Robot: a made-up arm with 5 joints.
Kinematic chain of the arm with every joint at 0, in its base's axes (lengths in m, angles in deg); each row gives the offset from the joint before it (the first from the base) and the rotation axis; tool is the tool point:
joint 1: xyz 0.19 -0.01 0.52 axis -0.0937 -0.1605 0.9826
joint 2: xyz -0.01 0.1 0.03 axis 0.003 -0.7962 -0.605
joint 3: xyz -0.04 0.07 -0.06 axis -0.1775 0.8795 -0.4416
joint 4: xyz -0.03 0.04 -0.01 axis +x
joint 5: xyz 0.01 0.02 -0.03 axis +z
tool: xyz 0 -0.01 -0.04
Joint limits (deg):
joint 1: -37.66..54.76
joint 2: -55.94..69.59
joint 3: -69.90..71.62
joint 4: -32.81..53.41
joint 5: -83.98..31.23
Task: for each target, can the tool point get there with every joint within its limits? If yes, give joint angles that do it. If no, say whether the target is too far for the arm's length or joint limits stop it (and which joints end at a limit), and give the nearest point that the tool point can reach.
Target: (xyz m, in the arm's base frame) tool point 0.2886 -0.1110 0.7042
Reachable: no: joint limits stop it (at a limit: joint 1, joint 2, joint 3, joint 4, joint 5) | nearest point 0.3838 0.0237 0.5123 | short by 0.253 m
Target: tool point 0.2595 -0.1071 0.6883
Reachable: no: joint limits stop it (at a limit: joint 1, joint 2, joint 3, joint 4, joint 5) | nearest point 0.3838 0.0237 0.5123 | short by 0.252 m
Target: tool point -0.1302 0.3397 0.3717
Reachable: no: too far | nearest point -0.0003 0.1985 0.4295 | short by 0.200 m
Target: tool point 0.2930 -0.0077 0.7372
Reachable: no: joint limits stop it (at a limit: joint 2, joint 3, joint 4, joint 5) | nearest point 0.3781 0.0480 0.5157 | short by 0.244 m
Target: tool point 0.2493 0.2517 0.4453
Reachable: yes | joints 6.35 48.31 59.05 38.97 13.88
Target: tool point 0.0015 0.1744 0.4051
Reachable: yes | joints 36.09 5.67 5.80 42.57 -15.96
